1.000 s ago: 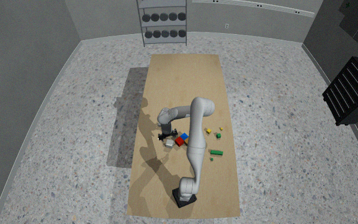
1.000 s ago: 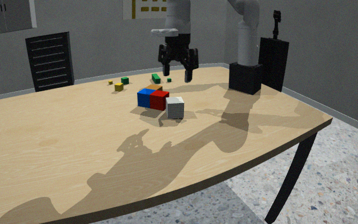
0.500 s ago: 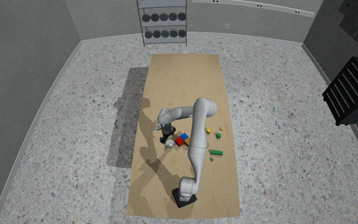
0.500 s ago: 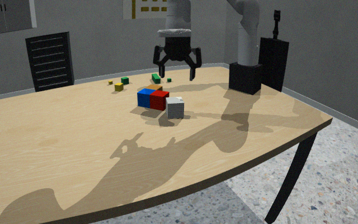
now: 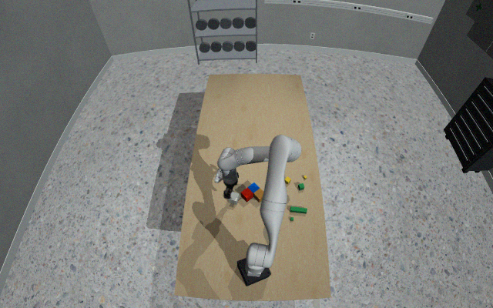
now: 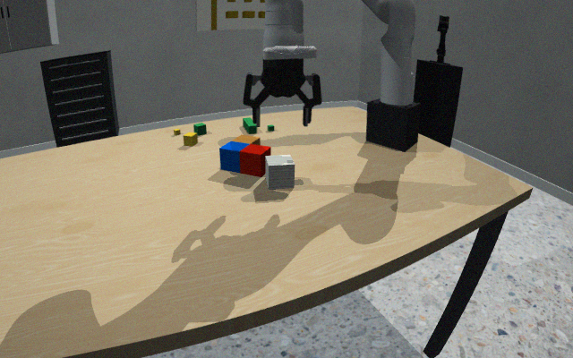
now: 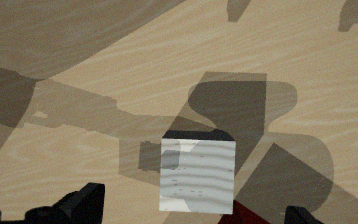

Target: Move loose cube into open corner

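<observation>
My hand is 10 cm above the white cube. Round my hand: blue cube (11 cm to the right, 10 cm below, 7 cm ahead); then long green block (39 cm to the right, 12 cm below, 3 cm behind); then red cube (10 cm below, 8 cm to the right, 3 cm ahead).
</observation>
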